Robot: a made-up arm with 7 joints. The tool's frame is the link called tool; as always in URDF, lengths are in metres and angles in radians. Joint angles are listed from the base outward.
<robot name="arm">
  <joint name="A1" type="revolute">
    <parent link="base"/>
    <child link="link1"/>
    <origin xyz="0 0 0.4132" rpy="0 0 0"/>
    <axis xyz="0 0 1"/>
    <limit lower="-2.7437" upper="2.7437"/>
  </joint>
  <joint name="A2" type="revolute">
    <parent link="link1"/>
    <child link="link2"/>
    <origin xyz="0 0 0" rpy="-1.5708 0 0"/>
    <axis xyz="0 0 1"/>
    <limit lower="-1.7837" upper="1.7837"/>
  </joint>
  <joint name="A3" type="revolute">
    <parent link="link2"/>
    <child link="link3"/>
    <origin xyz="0 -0.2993 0" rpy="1.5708 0 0"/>
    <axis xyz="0 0 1"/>
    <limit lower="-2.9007" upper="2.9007"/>
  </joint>
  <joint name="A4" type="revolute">
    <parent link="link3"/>
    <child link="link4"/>
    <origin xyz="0.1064 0 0" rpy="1.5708 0 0"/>
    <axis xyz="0 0 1"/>
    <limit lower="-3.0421" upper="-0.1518"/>
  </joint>
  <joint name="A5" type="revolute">
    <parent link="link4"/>
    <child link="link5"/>
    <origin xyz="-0.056 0.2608 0" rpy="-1.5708 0 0"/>
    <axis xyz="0 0 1"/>
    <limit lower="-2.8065" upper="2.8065"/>
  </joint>
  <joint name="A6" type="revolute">
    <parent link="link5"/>
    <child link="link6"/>
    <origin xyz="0 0 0" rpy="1.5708 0 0"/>
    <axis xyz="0 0 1"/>
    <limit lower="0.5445" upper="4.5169"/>
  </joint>
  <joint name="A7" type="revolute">
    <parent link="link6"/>
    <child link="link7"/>
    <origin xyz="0.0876 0 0" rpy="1.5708 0 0"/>
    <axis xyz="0 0 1"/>
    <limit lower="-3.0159" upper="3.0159"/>
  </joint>
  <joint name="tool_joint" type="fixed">
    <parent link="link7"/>
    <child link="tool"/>
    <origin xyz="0 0 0" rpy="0 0 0"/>
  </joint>
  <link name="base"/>
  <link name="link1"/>
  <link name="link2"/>
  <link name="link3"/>
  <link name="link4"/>
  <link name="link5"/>
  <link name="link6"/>
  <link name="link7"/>
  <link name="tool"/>
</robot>
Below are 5 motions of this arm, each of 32 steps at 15 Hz.
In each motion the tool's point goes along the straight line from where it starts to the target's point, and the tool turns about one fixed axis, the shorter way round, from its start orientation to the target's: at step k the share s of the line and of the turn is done. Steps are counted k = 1, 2, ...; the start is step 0. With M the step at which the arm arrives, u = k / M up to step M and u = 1 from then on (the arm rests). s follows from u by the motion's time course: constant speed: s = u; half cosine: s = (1 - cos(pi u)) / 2; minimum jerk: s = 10 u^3 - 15 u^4 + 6 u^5.
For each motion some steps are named. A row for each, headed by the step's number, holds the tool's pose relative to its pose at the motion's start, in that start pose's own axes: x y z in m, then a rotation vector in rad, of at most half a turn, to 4 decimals.
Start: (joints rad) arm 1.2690 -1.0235 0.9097 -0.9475 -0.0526 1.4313 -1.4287
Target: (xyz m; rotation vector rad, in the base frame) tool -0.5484 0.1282 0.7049 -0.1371 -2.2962 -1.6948
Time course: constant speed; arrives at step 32
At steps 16, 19, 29, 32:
16: 0.0948 0.0018 0.2021 0.0357 0.0731 0.4425
19: 0.1125 0.0021 0.2400 0.0424 0.0868 0.5255
29: 0.1718 0.0032 0.3664 0.0647 0.1325 0.8021
32: 0.1895 0.0035 0.4043 0.0714 0.1462 0.8850

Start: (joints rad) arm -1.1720 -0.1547 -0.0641 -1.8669 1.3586 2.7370 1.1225
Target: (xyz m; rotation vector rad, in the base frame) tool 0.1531 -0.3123 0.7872 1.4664 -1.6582 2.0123
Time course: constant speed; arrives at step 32
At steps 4, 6, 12, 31, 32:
4: -0.0123 0.0100 0.0033 0.0187 0.0170 -0.2254
6: -0.0184 0.0149 0.0050 0.0281 0.0255 -0.3381
12: -0.0368 0.0299 0.0099 0.0561 0.0510 -0.6761
31: -0.0950 0.0771 0.0256 0.1449 0.1316 -1.7466
32: -0.0980 0.0796 0.0265 0.1496 0.1359 -1.8029

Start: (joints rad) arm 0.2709 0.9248 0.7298 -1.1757 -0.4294 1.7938 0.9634
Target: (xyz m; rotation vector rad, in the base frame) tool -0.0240 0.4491 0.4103 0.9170 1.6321 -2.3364
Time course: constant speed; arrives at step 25
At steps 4, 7, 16, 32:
4: -0.0774 -0.0028 0.0265 -0.0568 -0.3068 -0.2201
7: -0.1354 -0.0049 0.0464 -0.0993 -0.5370 -0.3851
16: -0.3095 -0.0112 0.1061 -0.2270 -1.2273 -0.8803
32: -0.4836 -0.0175 0.1658 -0.3547 -1.9177 -1.3754

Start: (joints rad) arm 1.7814 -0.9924 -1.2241 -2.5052 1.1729 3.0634 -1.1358
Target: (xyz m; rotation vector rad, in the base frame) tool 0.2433 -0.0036 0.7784 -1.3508 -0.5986 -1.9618
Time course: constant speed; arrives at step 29
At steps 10, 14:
10: 0.0119 -0.0923 -0.0281 -0.0218 0.2554 -0.3418
14: 0.0167 -0.1292 -0.0393 -0.0306 0.3575 -0.4785

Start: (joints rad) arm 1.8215 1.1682 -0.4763 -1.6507 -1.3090 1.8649 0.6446
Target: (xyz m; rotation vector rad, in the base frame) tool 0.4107 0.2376 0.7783 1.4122 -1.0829 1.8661
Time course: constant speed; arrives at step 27
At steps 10, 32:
10: -0.1803 0.1524 0.1498 -0.2898 -0.3215 0.7526
32: -0.4868 0.4116 0.4044 -0.7826 -0.8682 2.0320

